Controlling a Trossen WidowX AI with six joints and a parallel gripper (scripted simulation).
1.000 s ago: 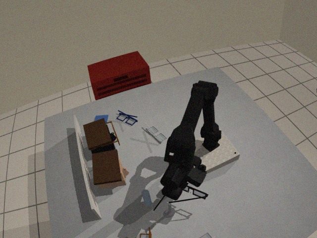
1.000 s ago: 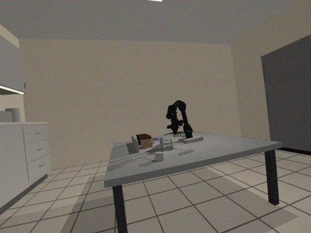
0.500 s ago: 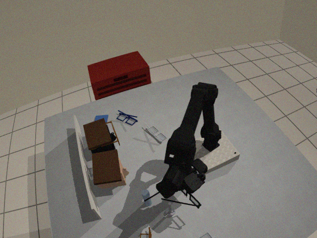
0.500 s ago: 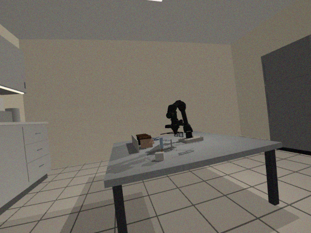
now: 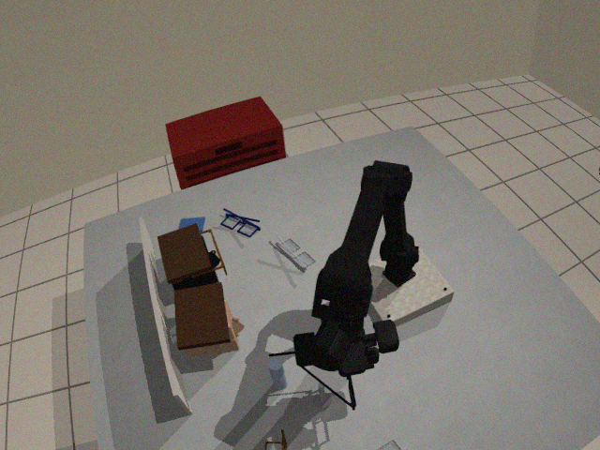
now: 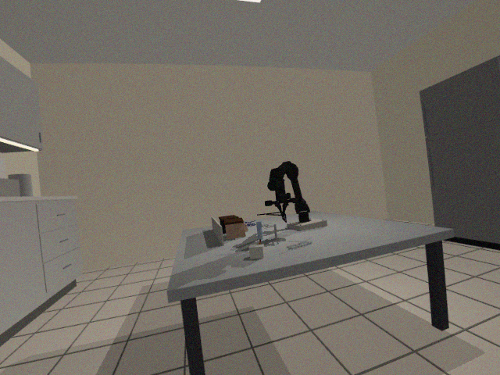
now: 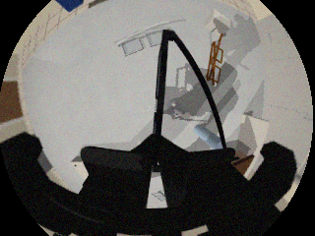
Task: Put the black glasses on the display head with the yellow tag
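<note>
Now: gripper tip 60 mm short of the grey peg and 100 mm above it. Also, from my gripper tip: light blue cylinder (110 mm ahead, 90 mm to the right, 70 mm below); then white board (270 mm ahead, 420 mm to the right, 60 mm below).
</note>
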